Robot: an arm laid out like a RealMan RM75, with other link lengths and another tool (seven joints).
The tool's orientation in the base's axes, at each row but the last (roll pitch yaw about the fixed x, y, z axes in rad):
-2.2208 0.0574 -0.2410
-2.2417 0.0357 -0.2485
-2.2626 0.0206 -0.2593
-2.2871 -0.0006 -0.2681
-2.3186 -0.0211 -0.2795
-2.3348 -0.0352 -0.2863
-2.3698 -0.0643 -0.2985
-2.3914 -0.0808 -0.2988
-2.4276 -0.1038 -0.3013
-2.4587 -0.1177 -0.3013
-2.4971 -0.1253 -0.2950
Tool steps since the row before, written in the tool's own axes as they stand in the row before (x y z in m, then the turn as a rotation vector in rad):
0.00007 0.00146 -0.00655 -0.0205 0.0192 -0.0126
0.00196 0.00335 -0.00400 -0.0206 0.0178 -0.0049
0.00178 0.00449 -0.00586 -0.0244 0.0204 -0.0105
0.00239 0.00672 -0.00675 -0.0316 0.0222 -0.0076
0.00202 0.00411 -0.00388 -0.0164 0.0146 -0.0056
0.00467 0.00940 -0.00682 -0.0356 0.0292 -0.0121
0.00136 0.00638 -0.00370 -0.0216 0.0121 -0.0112
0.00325 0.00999 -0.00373 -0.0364 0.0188 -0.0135
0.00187 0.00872 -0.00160 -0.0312 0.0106 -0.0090
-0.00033 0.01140 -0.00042 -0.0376 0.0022 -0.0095
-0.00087 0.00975 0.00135 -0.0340 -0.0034 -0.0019
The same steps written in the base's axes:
-0.00123 -0.00598 0.00279 -0.0255 -0.0160 -0.0065
0.00061 -0.00554 -0.00021 -0.0240 -0.0093 -0.0102
-0.00017 -0.00759 0.00024 -0.0292 -0.0141 -0.0085
-0.00021 -0.00980 -0.00063 -0.0358 -0.0112 -0.0118
0.00039 -0.00598 -0.00033 -0.0195 -0.0090 -0.0072
0.00132 -0.01230 -0.00190 -0.0419 -0.0178 -0.0140
-0.00070 -0.00727 -0.00171 -0.0254 -0.0094 -0.0018
0.00051 -0.01047 -0.00381 -0.0412 -0.0113 -0.0059
-0.00005 -0.00798 -0.00428 -0.0337 -0.0041 -0.0034
-0.00225 -0.00884 -0.00686 -0.0386 0.0039 0.0015
-0.00203 -0.00668 -0.00699 -0.0322 0.0114 -0.0007

